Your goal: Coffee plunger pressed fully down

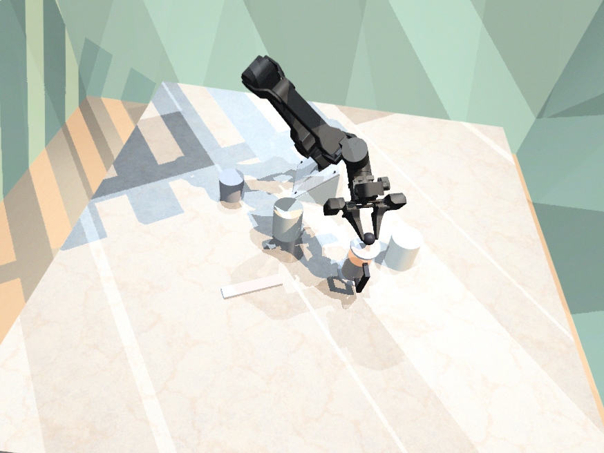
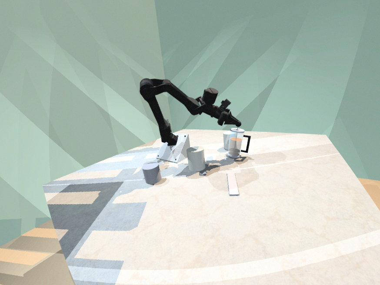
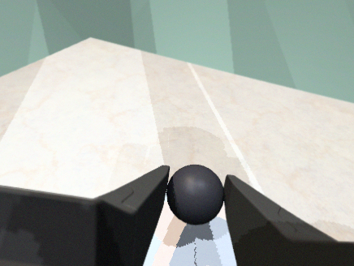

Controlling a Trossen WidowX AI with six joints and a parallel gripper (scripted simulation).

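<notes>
Right now the glass coffee press is 90 mm below my gripper tip and 10 mm behind it.
</notes>
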